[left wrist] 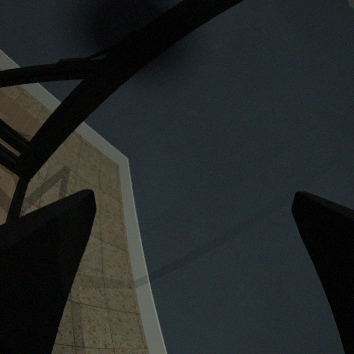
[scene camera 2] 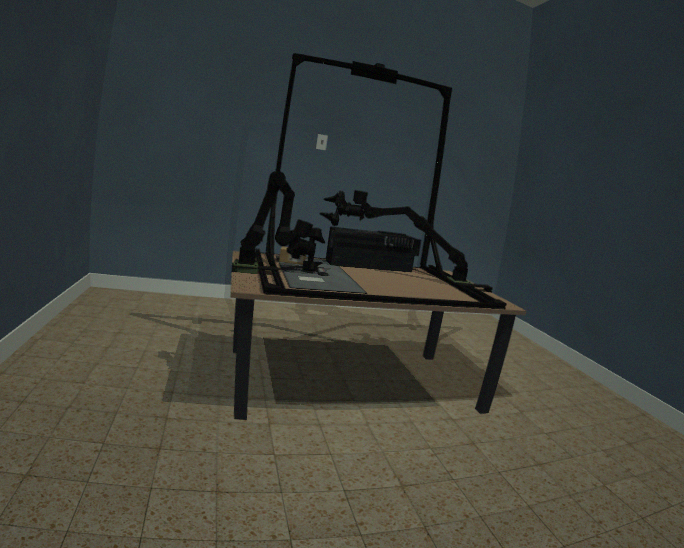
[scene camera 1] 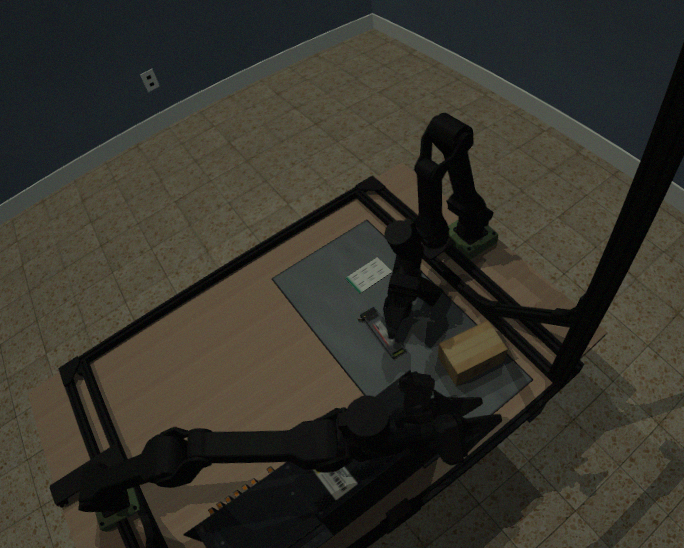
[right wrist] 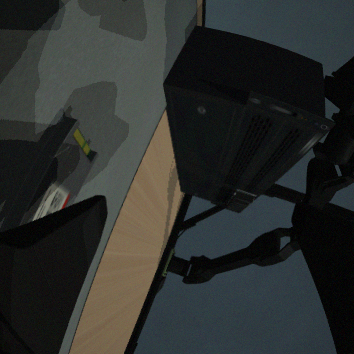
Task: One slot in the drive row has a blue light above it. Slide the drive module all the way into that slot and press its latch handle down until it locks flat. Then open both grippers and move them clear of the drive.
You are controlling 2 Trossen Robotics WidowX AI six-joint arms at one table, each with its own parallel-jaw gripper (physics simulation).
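Seen in the pictures: left gripper, fingertip midpoint: (left wrist: pixel 198 201) (scene camera 2: pixel 321 206) (scene camera 1: pixel 491 408); right gripper, fingertip midpoint: (scene camera 2: pixel 323 253) (scene camera 1: pixel 392 334) (right wrist: pixel 204 209); left arm's base, link origin: (scene camera 2: pixel 459 279) (scene camera 1: pixel 113 498) (right wrist: pixel 169 262); right arm's base, link origin: (scene camera 2: pixel 246 262) (scene camera 1: pixel 470 231).
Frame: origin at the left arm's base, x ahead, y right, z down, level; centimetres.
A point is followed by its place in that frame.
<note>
The drive module (scene camera 1: pixel 372 320) @[x 68.2, y -10.0, z 1.5 cm] (scene camera 2: pixel 323 271) @[x 68.0, y -7.8, z 1.7 cm] (right wrist: pixel 52 202) @[x 68.9, y -3.4, z 1.5 cm] is a slim grey bar with a red-edged white label and a yellow-green end. It lies flat on the grey mat (scene camera 1: pixel 319 302) @[x 60.3, y -21.7, z 2.4 cm] (scene camera 2: pixel 342 283) @[x 61.5, y -23.4, z 2.4 cm]. My right gripper (scene camera 1: pixel 415 318) (scene camera 2: pixel 318 254) @[x 68.5, y -1.0, z -5.2 cm] (right wrist: pixel 204 209) @[x 68.5, y -1.0, z -5.2 cm] is open, with one finger over or beside the module; contact cannot be told. My left gripper (scene camera 1: pixel 491 411) @[x 69.3, y 28.0, z -24.4 cm] (scene camera 2: pixel 323 206) @[x 69.3, y 28.0, z -24.4 cm] (left wrist: pixel 198 201) @[x 69.3, y 28.0, z -24.4 cm] is open and empty, raised above the chassis side. The dark drive chassis (scene camera 1: pixel 256 510) (scene camera 2: pixel 365 251) @[x 46.2, y 14.5, z -5.8 cm] (right wrist: pixel 200 130) @[x 55.0, y 13.1, z -1.8 cm] has a row of orange-tipped parts; no blue light shows.
A wooden block (scene camera 1: pixel 471 352) @[x 80.2, y 10.8, z -3.5 cm] sits on the mat near the right gripper. A white card (scene camera 1: pixel 369 274) @[x 74.4, y -22.1, z 2.3 cm] (scene camera 2: pixel 311 279) @[x 74.1, y -22.8, z 2.3 cm] with a green edge lies on the mat. Black rails edge the table (scene camera 1: pixel 228 348) @[x 36.1, y -22.2, z 2.6 cm], and a black post (scene camera 1: pixel 622 228) @[x 93.3, y 23.2, z -45.4 cm] rises at the right in scene camera 1.
</note>
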